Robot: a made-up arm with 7 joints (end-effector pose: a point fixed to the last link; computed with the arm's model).
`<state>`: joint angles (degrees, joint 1 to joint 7).
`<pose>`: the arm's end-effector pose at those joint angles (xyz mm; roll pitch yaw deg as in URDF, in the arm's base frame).
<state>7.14 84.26 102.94 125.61 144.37 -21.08 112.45</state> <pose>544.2 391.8 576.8 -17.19 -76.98 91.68</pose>
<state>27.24 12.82 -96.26 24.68 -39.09 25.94 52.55</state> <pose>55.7 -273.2 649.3 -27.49 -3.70 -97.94</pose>
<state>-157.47 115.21 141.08 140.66 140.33 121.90 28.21</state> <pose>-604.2 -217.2 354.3 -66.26 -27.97 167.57</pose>
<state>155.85 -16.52 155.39 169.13 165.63 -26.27 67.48</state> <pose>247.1 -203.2 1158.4 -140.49 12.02 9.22</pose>
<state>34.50 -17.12 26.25 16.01 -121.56 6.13 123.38</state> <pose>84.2 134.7 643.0 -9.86 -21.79 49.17</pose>
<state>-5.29 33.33 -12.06 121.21 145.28 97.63 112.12</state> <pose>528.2 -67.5 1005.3 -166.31 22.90 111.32</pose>
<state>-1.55 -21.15 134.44 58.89 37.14 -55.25 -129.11</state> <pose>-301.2 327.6 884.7 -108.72 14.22 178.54</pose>
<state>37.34 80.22 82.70 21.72 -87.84 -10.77 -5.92</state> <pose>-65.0 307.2 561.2 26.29 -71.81 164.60</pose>
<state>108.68 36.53 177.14 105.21 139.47 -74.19 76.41</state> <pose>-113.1 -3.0 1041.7 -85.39 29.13 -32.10</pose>
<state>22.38 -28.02 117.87 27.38 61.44 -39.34 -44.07</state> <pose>-200.8 253.3 710.8 -47.43 -39.18 129.91</pose>
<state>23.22 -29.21 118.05 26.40 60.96 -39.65 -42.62</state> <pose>-205.8 247.0 706.2 -48.41 -38.88 130.98</pose>
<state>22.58 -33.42 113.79 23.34 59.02 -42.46 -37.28</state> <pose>-188.5 243.4 709.3 -54.30 -42.01 129.25</pose>
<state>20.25 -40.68 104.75 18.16 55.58 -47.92 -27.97</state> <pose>-152.9 232.6 725.0 -66.69 -49.73 127.84</pose>
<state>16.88 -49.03 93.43 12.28 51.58 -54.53 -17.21</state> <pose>-120.5 204.9 747.7 -86.81 -59.35 134.26</pose>
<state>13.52 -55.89 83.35 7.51 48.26 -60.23 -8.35</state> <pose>-104.6 171.0 765.3 -113.19 -65.13 151.04</pose>
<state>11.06 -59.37 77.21 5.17 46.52 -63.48 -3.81</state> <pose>-98.7 149.6 774.7 -132.19 -66.13 164.83</pose>
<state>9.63 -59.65 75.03 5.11 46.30 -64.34 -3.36</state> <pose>-93.4 144.8 780.5 -138.11 -66.29 168.32</pose>
